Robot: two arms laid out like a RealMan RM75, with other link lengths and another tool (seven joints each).
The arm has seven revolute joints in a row. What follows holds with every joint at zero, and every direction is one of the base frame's.
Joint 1 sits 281.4 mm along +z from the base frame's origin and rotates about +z.
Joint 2 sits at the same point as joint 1 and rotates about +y.
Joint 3 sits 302.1 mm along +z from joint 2 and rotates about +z.
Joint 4 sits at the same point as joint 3 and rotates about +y.
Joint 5 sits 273 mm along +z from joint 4 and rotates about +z.
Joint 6 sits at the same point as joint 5 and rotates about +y.
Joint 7 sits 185.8 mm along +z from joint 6 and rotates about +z.
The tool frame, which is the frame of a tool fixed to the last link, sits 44 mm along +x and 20 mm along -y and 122 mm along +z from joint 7; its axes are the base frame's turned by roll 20.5, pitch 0 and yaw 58.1 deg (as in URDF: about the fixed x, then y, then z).
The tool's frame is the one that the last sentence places.
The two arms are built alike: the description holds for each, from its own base.
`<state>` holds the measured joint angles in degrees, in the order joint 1, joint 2, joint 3, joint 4, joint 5, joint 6, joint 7, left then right.
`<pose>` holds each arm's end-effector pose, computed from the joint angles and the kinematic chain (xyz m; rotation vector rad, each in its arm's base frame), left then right.
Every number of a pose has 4 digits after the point. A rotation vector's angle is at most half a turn.
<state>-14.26 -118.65 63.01 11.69 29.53 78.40 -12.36 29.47 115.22 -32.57 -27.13 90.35 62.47 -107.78</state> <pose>-0.3856 0.4681 0.0596 -1.1805 0.5008 0.0266 0.4112 0.5886 -0.0169 -1.2573 1.9699 0.9389</pose>
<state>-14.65 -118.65 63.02 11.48 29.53 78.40 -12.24 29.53 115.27 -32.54 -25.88 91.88 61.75 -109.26</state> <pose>-0.3834 0.4701 0.0586 -1.1810 0.5041 0.0232 0.4146 0.5893 -0.0184 -1.2358 1.9685 0.9513</pose>
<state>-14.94 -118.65 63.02 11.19 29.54 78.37 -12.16 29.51 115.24 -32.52 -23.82 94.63 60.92 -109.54</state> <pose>-0.3825 0.4714 0.0572 -1.1834 0.5046 0.0217 0.4194 0.5888 -0.0208 -1.1788 2.0039 0.9868</pose>
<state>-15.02 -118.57 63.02 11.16 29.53 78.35 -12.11 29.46 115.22 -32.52 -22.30 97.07 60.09 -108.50</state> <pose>-0.3824 0.4720 0.0577 -1.1831 0.5067 0.0225 0.4238 0.5884 -0.0217 -1.1125 2.0510 1.0242</pose>
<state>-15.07 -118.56 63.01 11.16 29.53 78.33 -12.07 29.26 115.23 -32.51 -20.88 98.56 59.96 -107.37</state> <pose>-0.3821 0.4724 0.0578 -1.1827 0.5077 0.0226 0.4270 0.5845 -0.0264 -1.0646 2.0989 1.0489</pose>
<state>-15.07 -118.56 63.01 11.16 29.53 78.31 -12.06 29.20 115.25 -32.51 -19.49 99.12 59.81 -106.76</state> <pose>-0.3822 0.4724 0.0577 -1.1829 0.5077 0.0230 0.4300 0.5801 -0.0343 -1.0354 2.1362 1.0529</pose>
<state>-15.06 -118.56 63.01 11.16 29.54 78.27 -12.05 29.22 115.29 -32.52 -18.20 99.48 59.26 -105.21</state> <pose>-0.3825 0.4724 0.0576 -1.1835 0.5076 0.0237 0.4335 0.5759 -0.0429 -0.9924 2.1862 1.0550</pose>
